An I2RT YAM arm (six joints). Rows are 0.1 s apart.
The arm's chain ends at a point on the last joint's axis. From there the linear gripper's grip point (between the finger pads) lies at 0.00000 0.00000 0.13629 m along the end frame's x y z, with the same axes.
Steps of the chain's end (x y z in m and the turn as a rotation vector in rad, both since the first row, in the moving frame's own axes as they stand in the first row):
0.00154, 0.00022, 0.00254, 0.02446, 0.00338, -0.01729
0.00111, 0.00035, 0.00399, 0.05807, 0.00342, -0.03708
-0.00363, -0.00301, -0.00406, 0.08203, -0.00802, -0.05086
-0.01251, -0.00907, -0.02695, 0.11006, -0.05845, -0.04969
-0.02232, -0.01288, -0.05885, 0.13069, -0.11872, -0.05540
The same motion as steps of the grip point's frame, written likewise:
0.00197, -0.00312, 0.00250, 0.02446, 0.00338, -0.01729
0.00143, -0.00757, 0.00376, 0.05807, 0.00342, -0.03708
-0.00501, -0.01414, -0.00452, 0.08203, -0.00802, -0.05086
-0.02082, -0.02383, -0.02801, 0.11006, -0.05845, -0.04969
-0.03890, -0.03014, -0.06097, 0.13069, -0.11872, -0.05540

